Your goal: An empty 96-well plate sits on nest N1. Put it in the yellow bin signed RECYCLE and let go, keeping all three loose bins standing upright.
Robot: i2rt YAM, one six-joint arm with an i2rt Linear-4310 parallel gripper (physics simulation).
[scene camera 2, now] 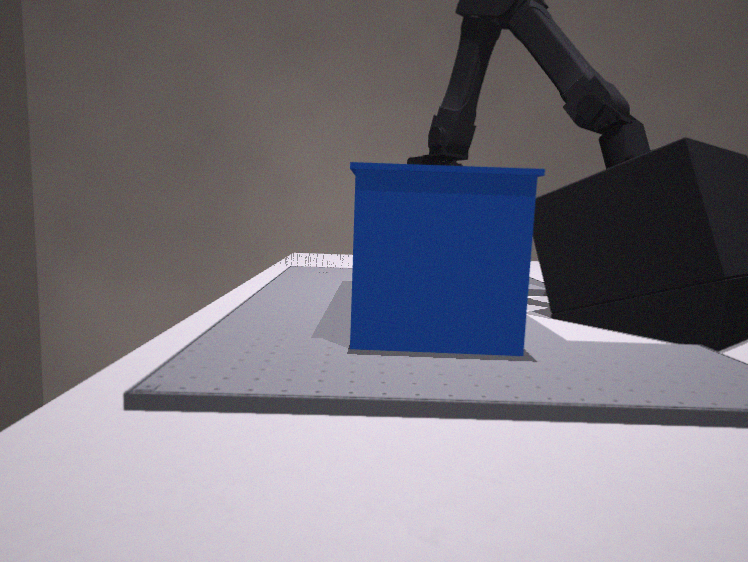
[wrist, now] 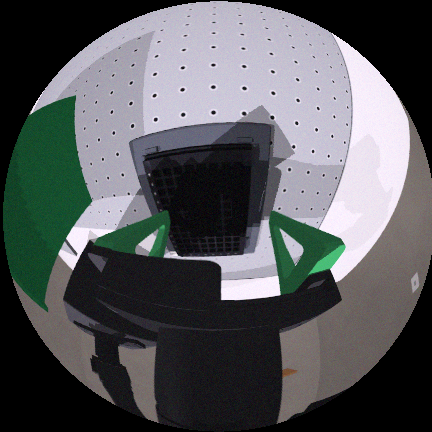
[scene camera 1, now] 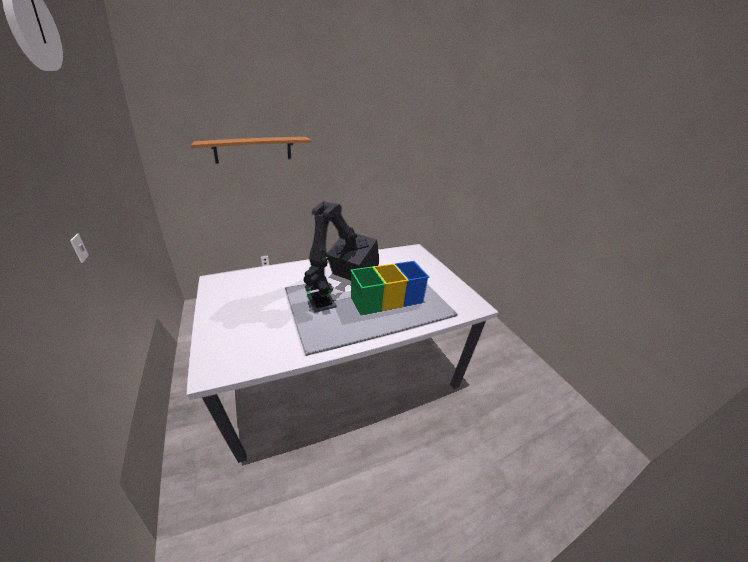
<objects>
A blue bin shows in scene camera 2 (441,254) and in scene camera 1 (416,286). A green bin shows in the wrist view (53,194) and in scene camera 1 (367,288); in scene camera 2 it is hidden by the blue bin. A yellow bin shows in scene camera 1 (394,291); in scene camera 2 it is hidden by the blue bin.
</objects>
